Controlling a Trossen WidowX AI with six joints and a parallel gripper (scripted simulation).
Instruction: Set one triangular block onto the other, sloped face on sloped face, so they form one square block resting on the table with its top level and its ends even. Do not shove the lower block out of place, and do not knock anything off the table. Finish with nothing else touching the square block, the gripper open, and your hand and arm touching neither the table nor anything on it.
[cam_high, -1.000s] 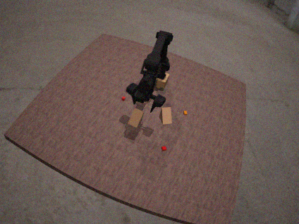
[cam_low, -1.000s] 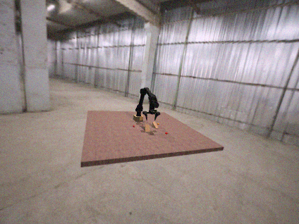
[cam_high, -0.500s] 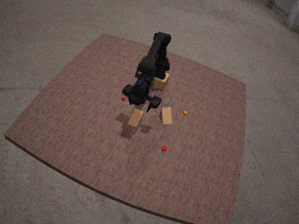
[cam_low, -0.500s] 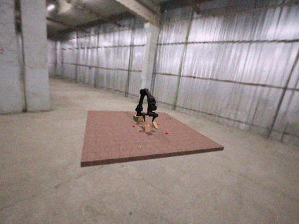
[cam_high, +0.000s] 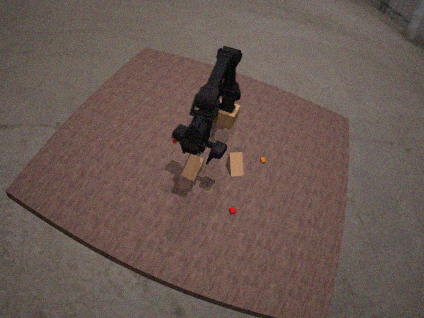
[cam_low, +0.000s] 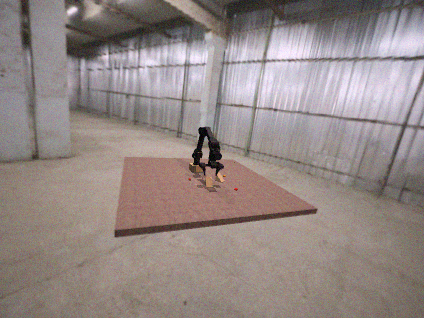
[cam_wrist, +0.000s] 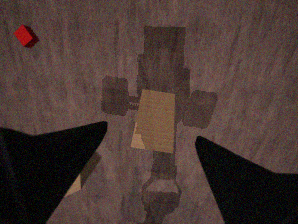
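My gripper tip is 6 cm above the tan triangular block and 2 cm past it. Round my gripper tip: orange cube 22 cm to the left, 21 cm behind, 8 cm below; small red piece 13 cm to the right, 12 cm behind, 7 cm below.
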